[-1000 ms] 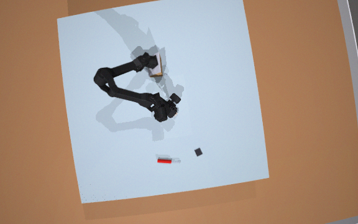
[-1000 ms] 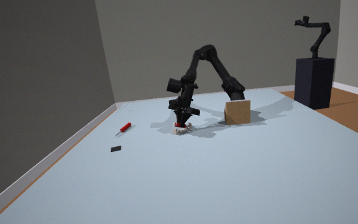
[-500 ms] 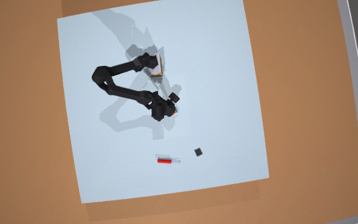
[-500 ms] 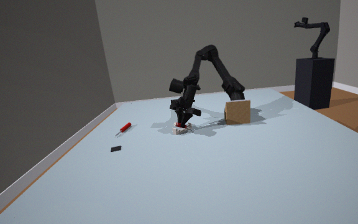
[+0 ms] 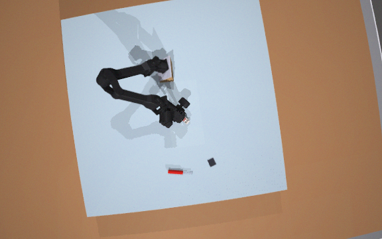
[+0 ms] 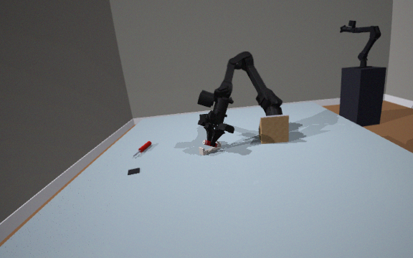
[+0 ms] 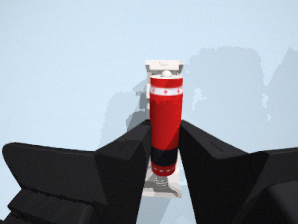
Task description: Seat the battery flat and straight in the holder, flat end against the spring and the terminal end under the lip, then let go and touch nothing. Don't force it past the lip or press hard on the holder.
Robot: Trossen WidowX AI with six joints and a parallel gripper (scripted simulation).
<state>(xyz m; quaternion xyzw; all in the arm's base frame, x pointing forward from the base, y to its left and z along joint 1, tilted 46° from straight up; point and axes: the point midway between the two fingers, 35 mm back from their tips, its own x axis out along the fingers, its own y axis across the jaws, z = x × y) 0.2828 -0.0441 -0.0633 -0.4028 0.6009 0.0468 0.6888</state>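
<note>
My gripper tip is now 1 cm below the battery. The rest, counted from my gripper tip: red-handled screwdriver (33 cm ahead, 9 cm to the right, 2 cm below); then black square block (31 cm ahead, 11 cm to the left, 3 cm below).
</note>
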